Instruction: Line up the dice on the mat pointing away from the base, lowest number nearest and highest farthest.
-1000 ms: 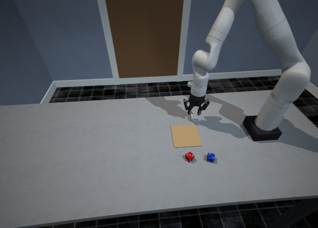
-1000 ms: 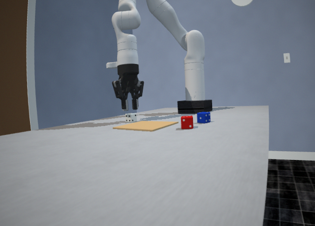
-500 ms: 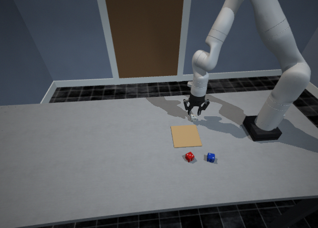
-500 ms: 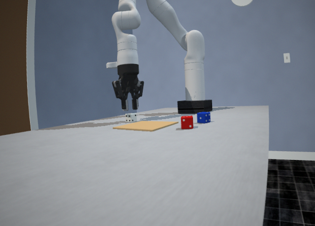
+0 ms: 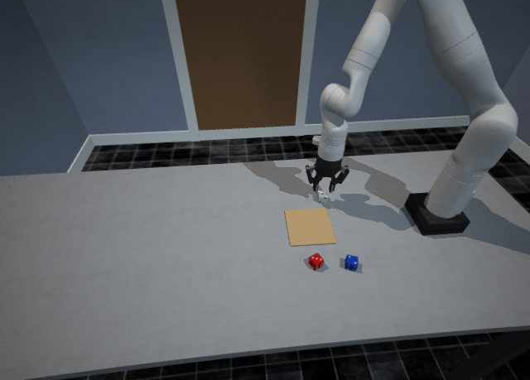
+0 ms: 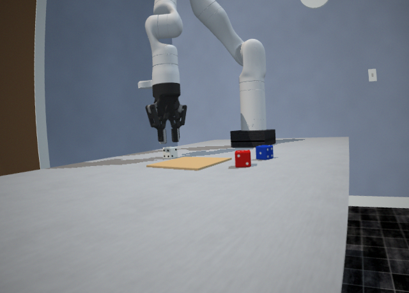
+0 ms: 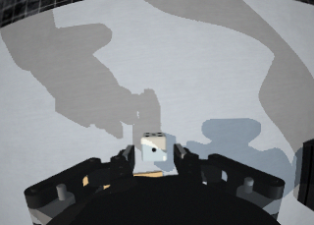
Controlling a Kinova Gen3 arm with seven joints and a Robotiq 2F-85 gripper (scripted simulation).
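The white die lies 40 mm below my hand. From my hand the other things lie so: tan mat 120 mm to the left, 60 mm below, 60 mm ahead; blue die 260 mm to the left, 40 mm below, 40 mm behind; red die 250 mm to the left, 60 mm ahead, 40 mm below.
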